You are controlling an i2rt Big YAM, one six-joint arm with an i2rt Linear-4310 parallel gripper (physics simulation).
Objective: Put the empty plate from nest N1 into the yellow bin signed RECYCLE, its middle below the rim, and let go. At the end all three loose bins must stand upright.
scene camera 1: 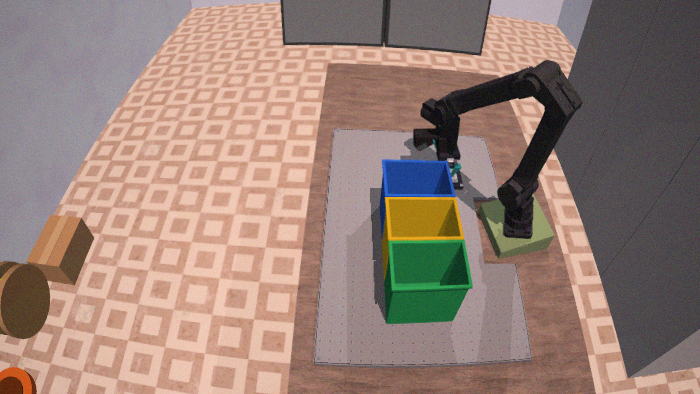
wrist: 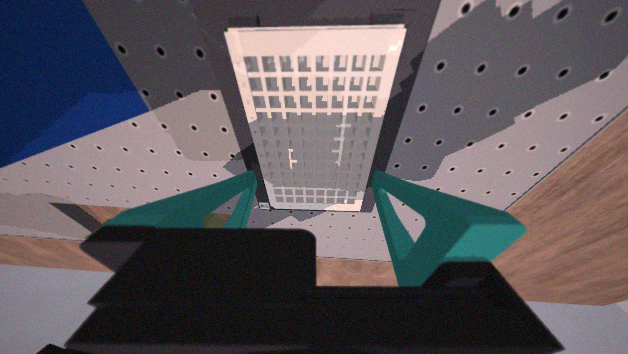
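Where they show: gripper, fingertip midpoint: (wrist: 314, 177); arm's base, link origin: (scene camera 1: 518, 221).
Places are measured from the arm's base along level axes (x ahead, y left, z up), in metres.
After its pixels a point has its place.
Observation:
The white plate (wrist: 311, 122) {x 0.290, y -0.153, z -0.013 m}, with a grid of wells, lies in its dark nest (wrist: 383, 145) {x 0.283, y -0.210, z -0.025 m} in the wrist view. My gripper (scene camera 1: 447, 165) {x 0.247, y -0.166, z -0.014 m} (wrist: 314, 177) {x 0.247, y -0.166, z -0.014 m} is open and empty, its teal fingertips to either side of the plate's near part in the wrist view; I cannot tell their exact height above it. In the scene view the gripper is just behind and right of the blue bin, which hides the plate. The yellow bin (scene camera 1: 422, 217) {x 0.293, y 0.119, z 0.073 m} stands upright between the blue bin (scene camera 1: 417, 177) {x 0.326, y -0.009, z 0.085 m} (wrist: 45, 75) {x 0.284, y -0.023, z 0.002 m} and the green bin (scene camera 1: 425, 305) {x 0.245, y 0.365, z 0.058 m}, both upright. No bin's sign is readable.
The bins stand in a close row on the grey dotted mat (scene camera 1: 340, 300) {x 0.451, y 0.347, z -0.037 m} on the wooden table (scene camera 1: 400, 90) {x 0.459, y -0.625, z -0.050 m}. The arm's base stands on a light green block (scene camera 1: 495, 230) {x 0.069, y 0.038, z -0.016 m} right of the yellow bin. Dark cabinets (scene camera 1: 635, 165) rise at the right, beyond the table.

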